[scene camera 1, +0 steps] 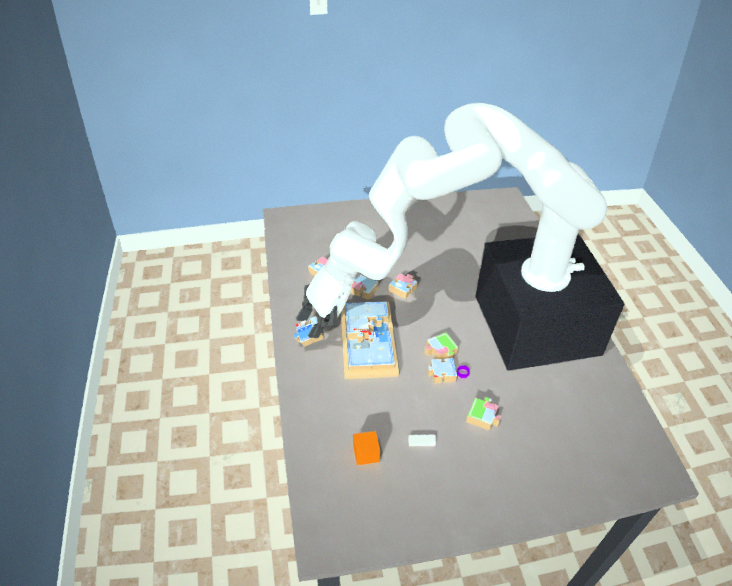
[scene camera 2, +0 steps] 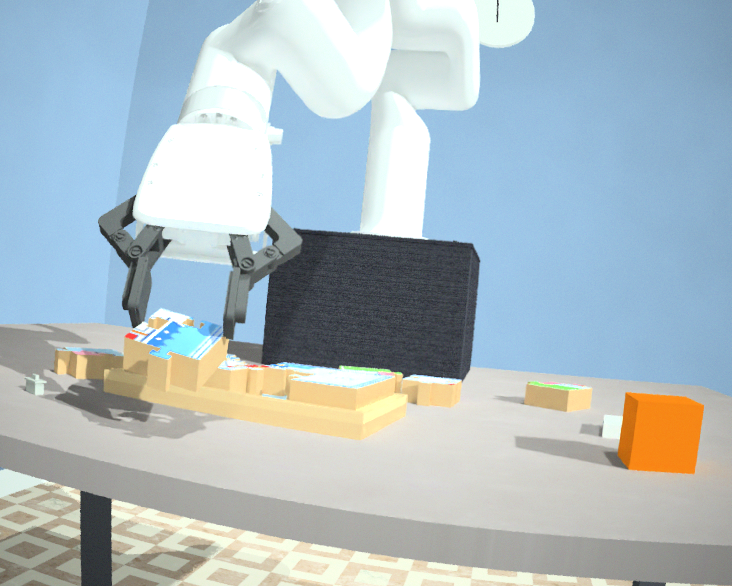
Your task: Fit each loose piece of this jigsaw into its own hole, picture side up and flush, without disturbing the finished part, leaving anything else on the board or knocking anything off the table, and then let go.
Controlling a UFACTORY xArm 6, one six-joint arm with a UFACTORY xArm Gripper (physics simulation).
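My gripper (scene camera 1: 308, 325) (scene camera 2: 183, 330) is shut on a blue, white and red jigsaw piece (scene camera 1: 306, 331) (scene camera 2: 181, 342). It holds the piece tilted, raised above the table beside the board's left side in scene camera 1. The wooden puzzle board (scene camera 1: 371, 372) (scene camera 2: 305, 416) holds the light-blue finished part (scene camera 1: 371, 356) (scene camera 2: 344, 377) with open holes near its middle. Loose pieces (scene camera 1: 318, 265) (scene camera 1: 365, 285) (scene camera 1: 402, 285) (scene camera 2: 89, 361) lie behind the board. A green and pink piece (scene camera 1: 442, 344), a light-blue piece (scene camera 1: 443, 369) (scene camera 2: 431, 391) and a green piece (scene camera 1: 482, 412) (scene camera 2: 558, 395) lie to its right.
An orange cube (scene camera 1: 366, 447) (scene camera 2: 661, 432) and a white block (scene camera 1: 421, 439) (scene camera 2: 611, 426) stand toward the front in scene camera 1. A purple ring (scene camera 1: 458, 371) lies beside the light-blue piece. The black base block (scene camera 1: 549, 326) (scene camera 2: 366, 299) stands at the right. A small grey-green object (scene camera 2: 35, 385) stands at the left in scene camera 2.
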